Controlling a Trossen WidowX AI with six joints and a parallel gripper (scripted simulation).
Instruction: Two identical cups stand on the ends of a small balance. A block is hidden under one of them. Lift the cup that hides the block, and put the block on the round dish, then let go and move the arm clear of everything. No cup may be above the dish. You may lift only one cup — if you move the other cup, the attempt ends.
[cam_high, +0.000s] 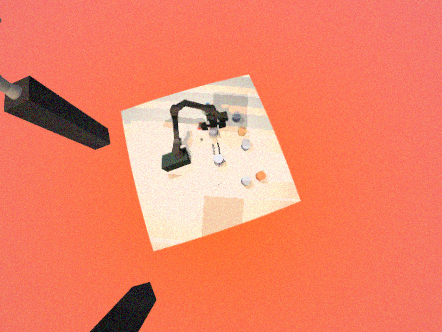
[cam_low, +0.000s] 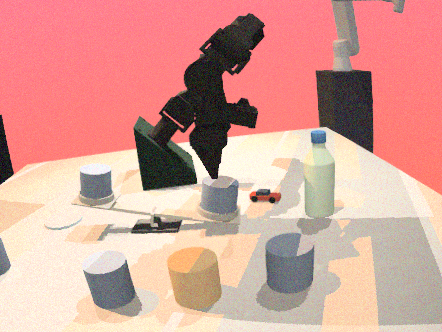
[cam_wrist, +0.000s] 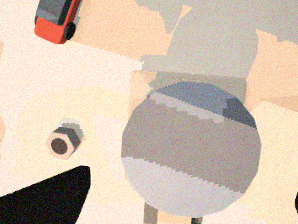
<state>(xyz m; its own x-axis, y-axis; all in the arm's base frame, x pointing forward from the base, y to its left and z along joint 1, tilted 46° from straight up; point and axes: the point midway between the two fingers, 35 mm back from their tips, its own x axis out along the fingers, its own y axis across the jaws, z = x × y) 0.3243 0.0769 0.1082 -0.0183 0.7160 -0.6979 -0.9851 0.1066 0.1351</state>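
Now: gripper tip 7 cm above the pale green block. Also, from my gripper tip: red toy car: 9 cm behind, 11 cm to the left, 10 cm below; then pale green bottle: 2 cm ahead, 20 cm to the left; then balance beam: 2 cm behind, 14 cm to the right, 9 cm below.
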